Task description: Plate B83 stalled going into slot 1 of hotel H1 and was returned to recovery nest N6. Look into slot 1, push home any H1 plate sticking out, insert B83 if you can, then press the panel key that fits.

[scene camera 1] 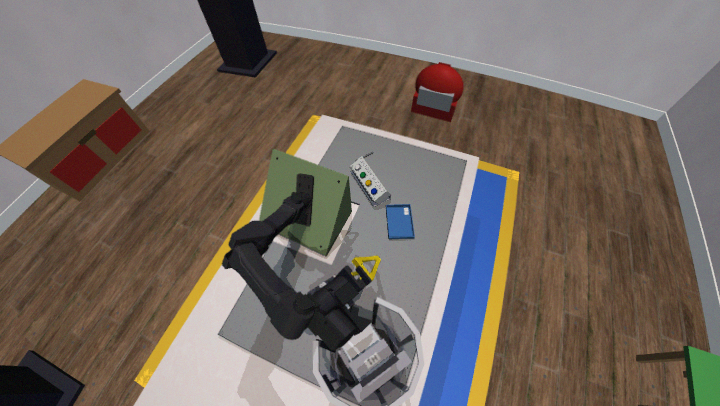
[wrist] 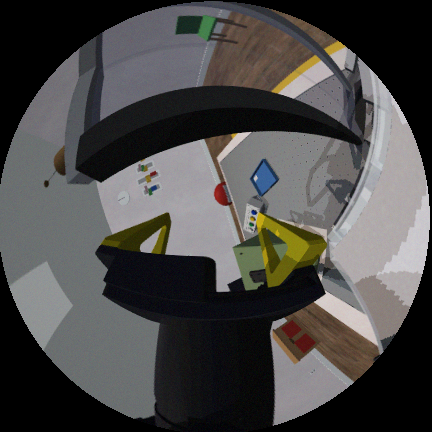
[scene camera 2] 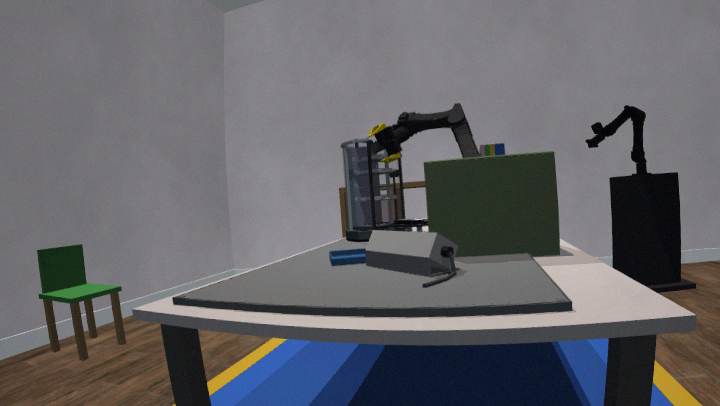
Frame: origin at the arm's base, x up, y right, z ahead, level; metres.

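Seen in the pictures: gripper, fingertip midpoint: (scene camera 1: 371,265) (wrist: 213,216) (scene camera 2: 375,149); arm's base at its link origin: (scene camera 1: 304,199) (scene camera 2: 484,197).
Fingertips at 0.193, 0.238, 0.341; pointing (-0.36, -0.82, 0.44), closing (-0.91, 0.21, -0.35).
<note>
Pixels of each thing's top centre, then the offset from my fingertips to it, as dx, dy, dz. "spot": a spot on its surface instead.
- hotel H1 at its top centre: (scene camera 1: 366,353) (scene camera 2: 370,138) +0.075, +0.213, +0.053
- dark curved bar at a spot on its surface: (wrist: 220,107) spot: +0.009, +0.106, +0.037
- grey panel at its top centre: (scene camera 2: 407,230) (scene camera 1: 370,174) (wrist: 246,219) -0.248, -0.473, -0.143
- blue tray at its top centre: (scene camera 2: 349,253) (scene camera 1: 400,220) (wrist: 260,178) -0.314, -0.327, +0.032
- low dark frame at its top centre: (wrist: 363,222) (scene camera 2: 413,218) -0.256, +0.081, -0.110
- panel's cable at a spot on its surface: (scene camera 2: 438,280) spot: -0.327, -0.640, -0.211
My gripper (scene camera 1: 366,268) (scene camera 2: 384,144) (wrist: 213,216) is open and empty, with its two yellow fingers wide apart. It is tilted beside the upper part of hotel H1 (scene camera 1: 373,359) (scene camera 2: 372,201), a tall rack with several levels, dark posts and clear walls. A dark curved bar (wrist: 220,107) crosses close in front of the wrist camera. The inside of slot 1 cannot be made out, nor can any plate sticking out. Plate B83 and nest N6 cannot be identified. The grey panel (scene camera 1: 370,181) (scene camera 2: 403,247) (wrist: 253,216) has white, green, yellow and blue keys.
A blue tray (scene camera 1: 399,221) (scene camera 2: 347,256) (wrist: 264,177) lies between the panel and the hotel. The green wedge-shaped base (scene camera 1: 282,176) (scene camera 2: 491,201) (wrist: 245,255) carries the arm. A low dark frame (scene camera 2: 410,221) shows between hotel and base. The panel's cable (scene camera 2: 438,280) lies on the mat.
</note>
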